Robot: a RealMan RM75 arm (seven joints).
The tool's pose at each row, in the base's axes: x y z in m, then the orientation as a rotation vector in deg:
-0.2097 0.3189 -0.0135 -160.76 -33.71 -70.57
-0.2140 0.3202 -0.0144 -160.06 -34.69 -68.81
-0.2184 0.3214 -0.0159 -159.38 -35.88 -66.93
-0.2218 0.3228 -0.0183 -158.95 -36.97 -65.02
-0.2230 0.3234 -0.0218 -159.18 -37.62 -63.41
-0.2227 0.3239 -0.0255 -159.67 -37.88 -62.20
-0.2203 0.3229 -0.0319 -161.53 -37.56 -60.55
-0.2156 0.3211 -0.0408 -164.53 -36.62 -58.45
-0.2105 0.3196 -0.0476 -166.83 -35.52 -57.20
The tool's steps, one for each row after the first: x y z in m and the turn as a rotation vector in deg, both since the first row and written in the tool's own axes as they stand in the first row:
-0.0029 -0.0028 -0.0022 1.48 -0.64 -0.20
-0.0063 -0.0057 -0.0041 3.00 -1.37 -0.54
-0.0096 -0.0084 -0.0046 4.31 -2.23 -0.88
-0.0126 -0.0099 -0.0029 4.89 -3.20 -1.13
-0.0149 -0.0107 -0.0001 5.04 -4.05 -1.24
-0.0184 -0.0098 0.0059 4.20 -5.66 -1.21
-0.0224 -0.0076 0.0150 2.51 -7.91 -1.00
-0.0246 -0.0053 0.0230 1.01 -9.42 -0.66

